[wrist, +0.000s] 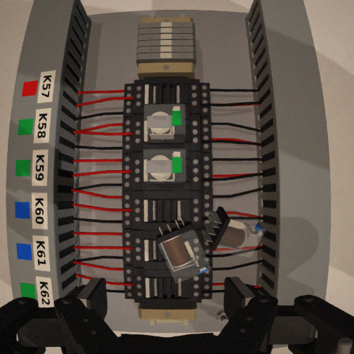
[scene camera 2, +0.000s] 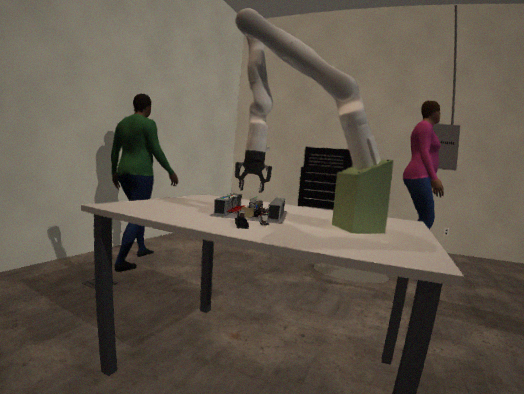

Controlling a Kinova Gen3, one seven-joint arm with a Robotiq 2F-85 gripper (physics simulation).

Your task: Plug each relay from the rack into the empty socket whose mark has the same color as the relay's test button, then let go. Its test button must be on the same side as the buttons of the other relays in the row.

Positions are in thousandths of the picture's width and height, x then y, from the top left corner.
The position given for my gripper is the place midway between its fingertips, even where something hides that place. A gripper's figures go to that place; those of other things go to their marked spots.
Scene:
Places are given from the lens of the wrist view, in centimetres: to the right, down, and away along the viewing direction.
my gripper (wrist: 468,832): -1, 7, 15
blue-button relay (wrist: 513,705): 0, 5, 20
grey base plate (wrist: 629,157): 4, -12, 26
The marked spots on the grey base plate and the blue-button relay are 18 cm apart.

